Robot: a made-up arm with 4 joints.
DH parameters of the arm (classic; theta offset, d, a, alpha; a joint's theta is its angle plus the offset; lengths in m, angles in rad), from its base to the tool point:
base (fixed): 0 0.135 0 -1.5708
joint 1: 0.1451 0 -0.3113 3.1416
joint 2: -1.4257 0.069 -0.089 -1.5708
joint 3: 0 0.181 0.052 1.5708
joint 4: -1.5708 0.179 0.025 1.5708
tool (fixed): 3.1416 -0.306 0 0
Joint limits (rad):
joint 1: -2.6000..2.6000
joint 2: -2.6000..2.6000
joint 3: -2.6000..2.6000
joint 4: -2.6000..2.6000
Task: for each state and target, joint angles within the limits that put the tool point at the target. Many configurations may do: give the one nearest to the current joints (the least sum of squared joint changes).
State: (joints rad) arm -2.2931 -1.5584 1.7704 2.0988
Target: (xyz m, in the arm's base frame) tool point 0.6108 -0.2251 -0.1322
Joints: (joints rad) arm -2.3388 -2.2004 1.4579 2.3147
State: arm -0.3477 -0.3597 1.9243 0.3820
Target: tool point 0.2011 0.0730 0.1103
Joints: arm -0.7618 -0.2223 1.5002 1.3102
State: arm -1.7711 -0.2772 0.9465 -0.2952
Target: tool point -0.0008 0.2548 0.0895
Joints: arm -1.6529 0.4161 1.4145 0.2219
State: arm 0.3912 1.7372 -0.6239 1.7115
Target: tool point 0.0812 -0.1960 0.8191
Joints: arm 0.7254 1.3118 -0.7248 1.8576
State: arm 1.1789 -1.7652 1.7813 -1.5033
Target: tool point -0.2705 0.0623 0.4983
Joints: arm 0.6315 -1.4027 1.4438 -1.1464
